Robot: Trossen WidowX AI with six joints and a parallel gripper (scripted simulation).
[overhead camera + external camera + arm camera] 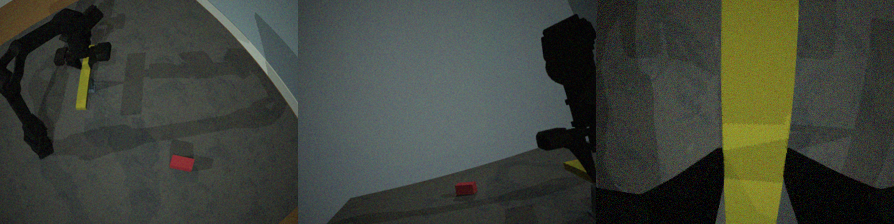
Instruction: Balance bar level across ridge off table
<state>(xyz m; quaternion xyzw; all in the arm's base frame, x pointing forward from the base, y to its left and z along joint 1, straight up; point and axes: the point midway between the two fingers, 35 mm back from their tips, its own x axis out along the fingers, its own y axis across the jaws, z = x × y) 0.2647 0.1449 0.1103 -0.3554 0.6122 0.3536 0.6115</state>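
My gripper tip is 2 cm to the left of the yellow bar and 1 cm past it. The rest, counted from my gripper tip: red block: 41 cm to the right, 11 cm ahead, 6 cm below.
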